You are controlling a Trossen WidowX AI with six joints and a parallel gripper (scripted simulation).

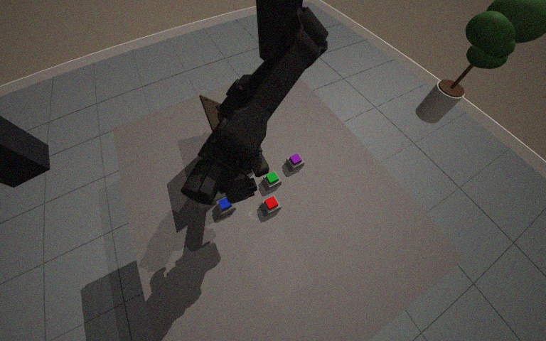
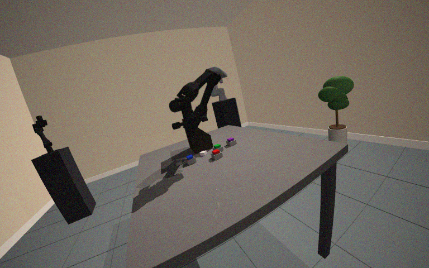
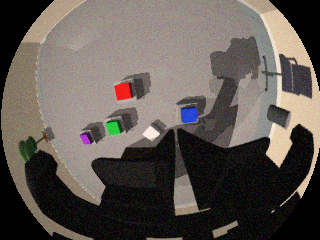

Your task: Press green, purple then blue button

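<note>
Right now the blue button is 2 cm behind my gripper tip, 5 cm to the right of it and 10 cm below it. Also, from my gripper tip: green button: 1 cm behind, 13 cm to the left, 10 cm below; then red button: 6 cm ahead, 8 cm to the left, 10 cm below; then white block: 6 cm behind, 5 cm to the left, 13 cm below.
</note>
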